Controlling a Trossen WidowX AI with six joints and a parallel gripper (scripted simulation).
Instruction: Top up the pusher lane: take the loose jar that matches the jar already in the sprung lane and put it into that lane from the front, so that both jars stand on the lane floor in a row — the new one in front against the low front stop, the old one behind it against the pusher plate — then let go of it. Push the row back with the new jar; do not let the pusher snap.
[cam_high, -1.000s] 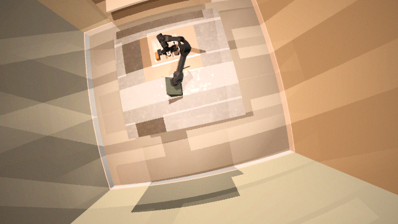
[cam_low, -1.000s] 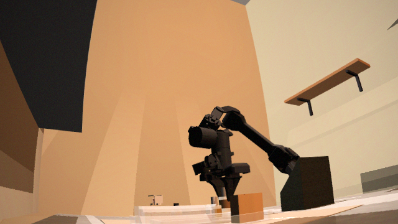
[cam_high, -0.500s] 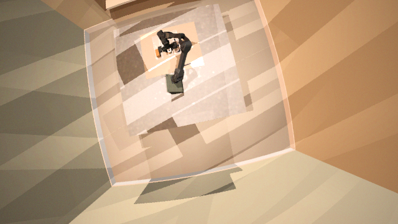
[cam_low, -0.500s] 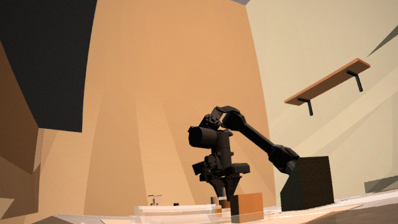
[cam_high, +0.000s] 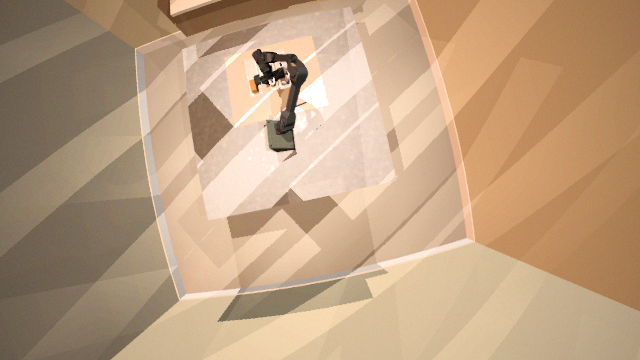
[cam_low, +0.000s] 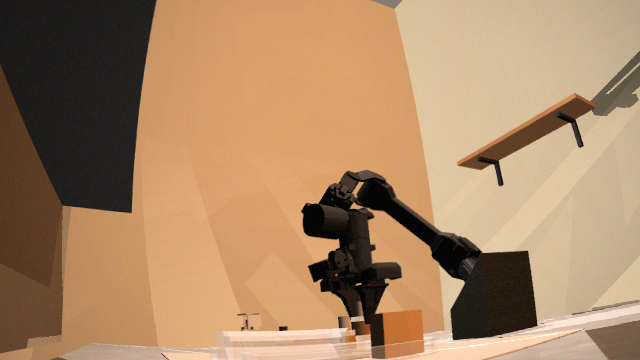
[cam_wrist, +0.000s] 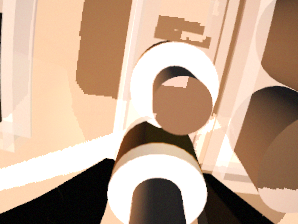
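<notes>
My gripper tip is 140 mm short of the clear lane, 30 mm to the right of it and 40 mm above it.
</notes>
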